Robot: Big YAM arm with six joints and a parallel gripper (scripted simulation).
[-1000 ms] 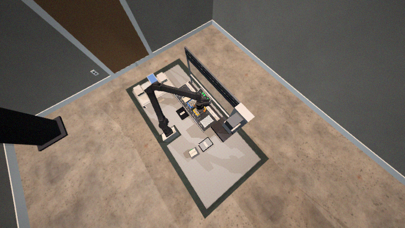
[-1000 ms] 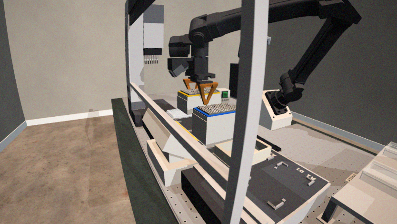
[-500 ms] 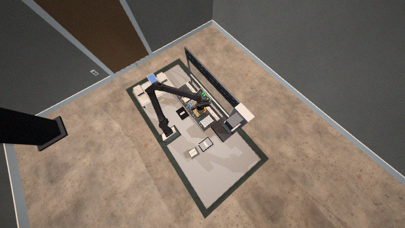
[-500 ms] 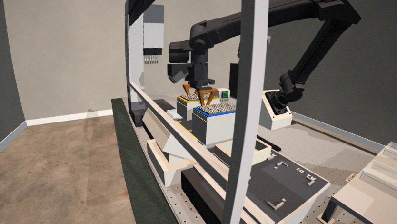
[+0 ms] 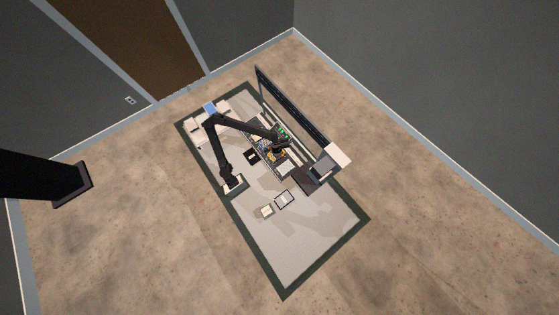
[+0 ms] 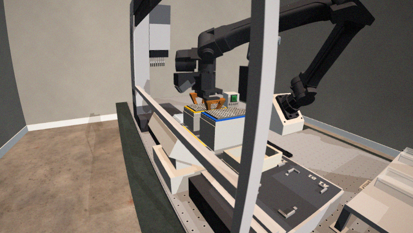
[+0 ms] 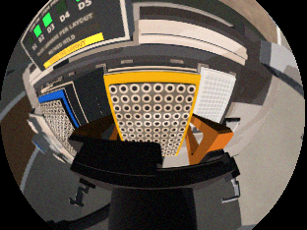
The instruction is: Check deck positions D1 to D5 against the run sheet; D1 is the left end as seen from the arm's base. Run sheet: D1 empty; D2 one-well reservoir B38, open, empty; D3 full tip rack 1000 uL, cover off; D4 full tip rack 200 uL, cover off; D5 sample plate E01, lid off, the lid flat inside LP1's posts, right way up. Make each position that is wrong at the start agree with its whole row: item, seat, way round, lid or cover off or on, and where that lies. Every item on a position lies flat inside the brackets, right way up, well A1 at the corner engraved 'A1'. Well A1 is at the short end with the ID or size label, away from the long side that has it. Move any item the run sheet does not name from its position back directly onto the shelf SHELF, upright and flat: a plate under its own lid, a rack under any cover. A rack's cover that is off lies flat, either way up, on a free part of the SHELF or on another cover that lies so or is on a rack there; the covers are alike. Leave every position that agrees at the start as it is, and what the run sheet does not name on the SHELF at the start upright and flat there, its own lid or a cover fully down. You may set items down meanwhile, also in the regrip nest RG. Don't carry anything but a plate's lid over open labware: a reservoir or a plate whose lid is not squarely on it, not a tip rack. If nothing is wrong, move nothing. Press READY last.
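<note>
Right now my hand is 12 cm to the right of the blue-rimmed tip rack, 1 cm below it and 1 cm past it. Round my hand: white sample plate 12 cm to the right, 5 cm below; then frame bar 19 cm ahead, 8 cm to the left, 7 cm above; then yellow-rimmed tip rack 1 cm to the right, 1 cm behind, 1 cm above.
</note>
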